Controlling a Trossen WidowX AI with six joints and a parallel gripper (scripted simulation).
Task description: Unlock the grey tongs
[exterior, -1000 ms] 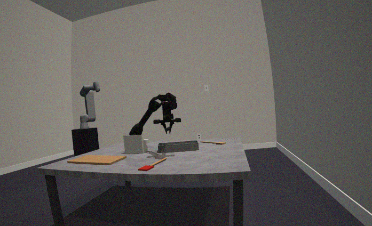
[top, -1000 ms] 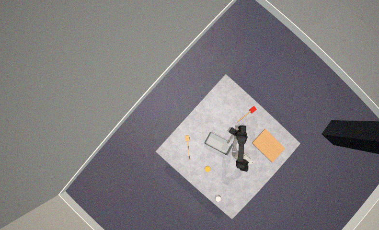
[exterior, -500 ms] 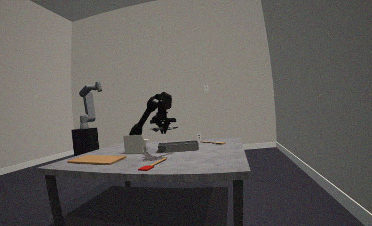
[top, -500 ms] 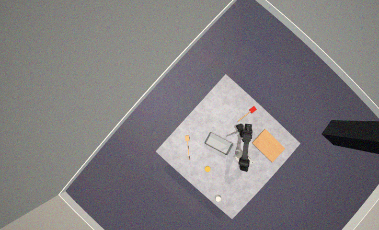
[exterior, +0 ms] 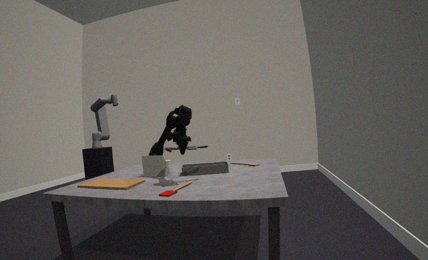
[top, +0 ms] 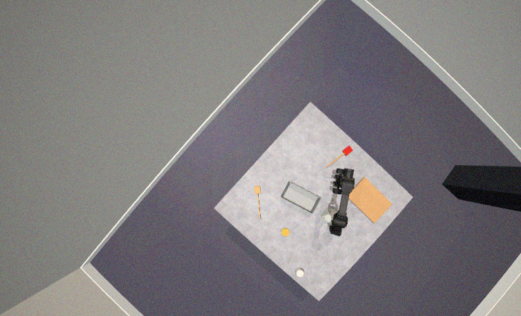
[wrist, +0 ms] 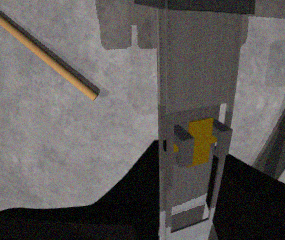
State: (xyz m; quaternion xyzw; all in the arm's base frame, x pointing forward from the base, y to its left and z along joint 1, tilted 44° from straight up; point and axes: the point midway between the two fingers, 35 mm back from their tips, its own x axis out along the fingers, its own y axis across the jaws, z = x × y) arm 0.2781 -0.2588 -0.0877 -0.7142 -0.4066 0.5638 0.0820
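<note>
Right now my gripper tip is 4 cm below the yellow lock piece, 2 cm past it and 1 cm to the left of it. From my gripper tip the other things lie so: roasting tin: 28 cm to the left, 13 cm below, 7 cm ahead; red spatula: 24 cm to the right, 15 cm below, 1 cm ahead; wooden board: 44 cm behind, 15 cm below, 9 cm to the right.
</note>
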